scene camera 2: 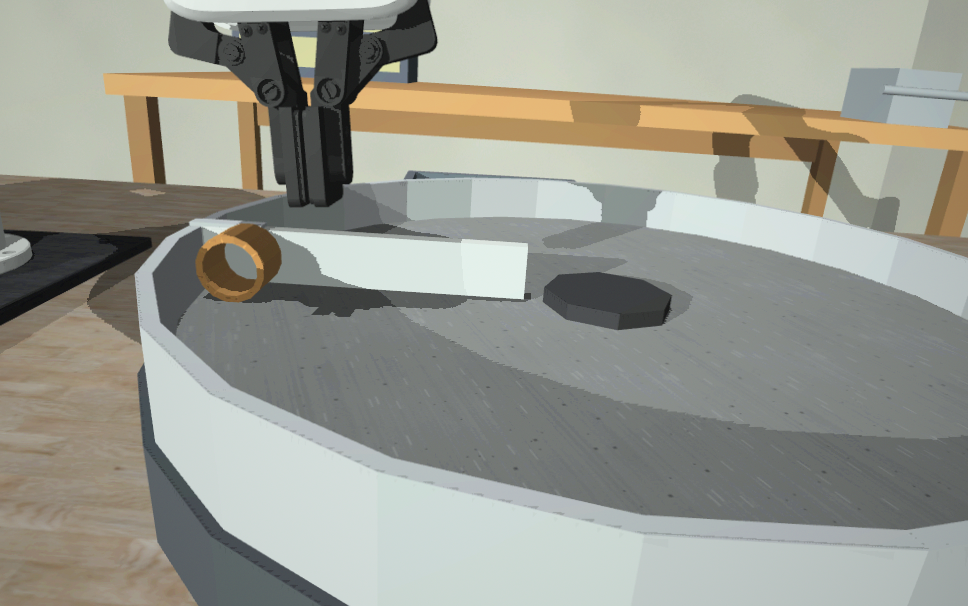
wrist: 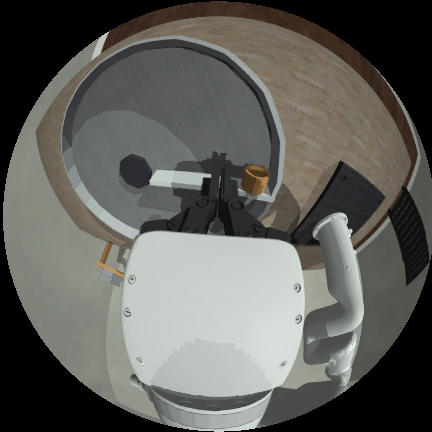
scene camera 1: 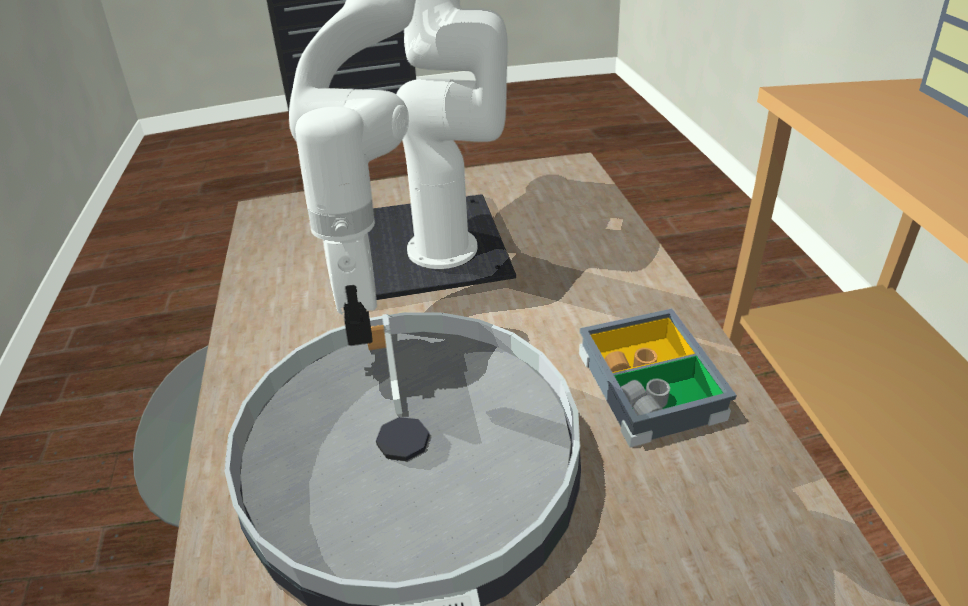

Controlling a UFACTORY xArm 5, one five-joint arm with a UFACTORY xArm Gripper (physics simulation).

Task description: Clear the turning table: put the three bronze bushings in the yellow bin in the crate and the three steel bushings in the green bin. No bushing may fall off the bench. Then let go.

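Seen in the pictures: gripper, fingertip midpoint: (scene camera 2: 317, 202) (wrist: 219, 176) (scene camera 1: 360, 340); arm's base, link origin: (wrist: 329, 225) (scene camera 1: 442, 249).
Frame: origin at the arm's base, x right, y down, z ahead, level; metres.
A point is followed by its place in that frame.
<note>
One bronze bushing (scene camera 1: 377, 338) {x 0.179, y -0.069, z 0.270 m} (scene camera 2: 270, 251) {x 0.180, y -0.066, z 0.271 m} (wrist: 254, 183) {x 0.183, y -0.075, z 0.259 m} lies on its side on the turning table (scene camera 1: 580, 435) {x -0.029, y 0.009, z 0.476 m} (scene camera 2: 428, 493) {x 0.377, y -0.070, z 0.334 m} (wrist: 282, 145) {x 0.233, y -0.073, z 0.233 m}, beside the white bar (scene camera 1: 392, 364) {x 0.174, y -0.073, z 0.333 m} (scene camera 2: 428, 261) {x 0.182, y -0.062, z 0.347 m} (wrist: 177, 179) {x 0.183, y -0.067, z 0.355 m} near the rim. My gripper (scene camera 1: 361, 343) {x 0.205, y -0.095, z 0.296 m} (scene camera 2: 308, 202) {x 0.205, y -0.095, z 0.296 m} (wrist: 219, 176) {x 0.205, y -0.095, z 0.296 m} is shut and empty, above the table, higher than the bushing and offset from it toward the hub. Two bronze bushings (scene camera 1: 615, 360) {x -0.119, y -0.028, z 0.403 m} are in the yellow bin (scene camera 1: 639, 335) {x -0.189, y -0.011, z 0.357 m}. Three steel bushings (scene camera 1: 657, 397) {x -0.140, y -0.019, z 0.481 m} are in the green bin (scene camera 1: 703, 378) {x -0.220, y -0.015, z 0.476 m}; one stands upright and the others lie close beside it.
The grey crate (scene camera 1: 714, 405) {x -0.196, y -0.026, z 0.532 m} stands on the bench (scene camera 1: 671, 493) {x -0.088, y 0.009, z 0.605 m}, right of the turning table in scene camera 1's view. A dark hub (scene camera 1: 402, 438) {x 0.194, y -0.052, z 0.440 m} (scene camera 2: 607, 296) {x 0.202, y -0.052, z 0.434 m} (wrist: 135, 170) {x 0.197, y -0.052, z 0.430 m} sits at the table's centre. The black base plate (scene camera 1: 389, 282) {x 0.115, y -0.002, z 0.059 m} (wrist: 367, 192) {x 0.145, y -0.001, z -0.074 m} is behind, and a wooden side table (scene camera 1: 857, 135) stands at the right.
</note>
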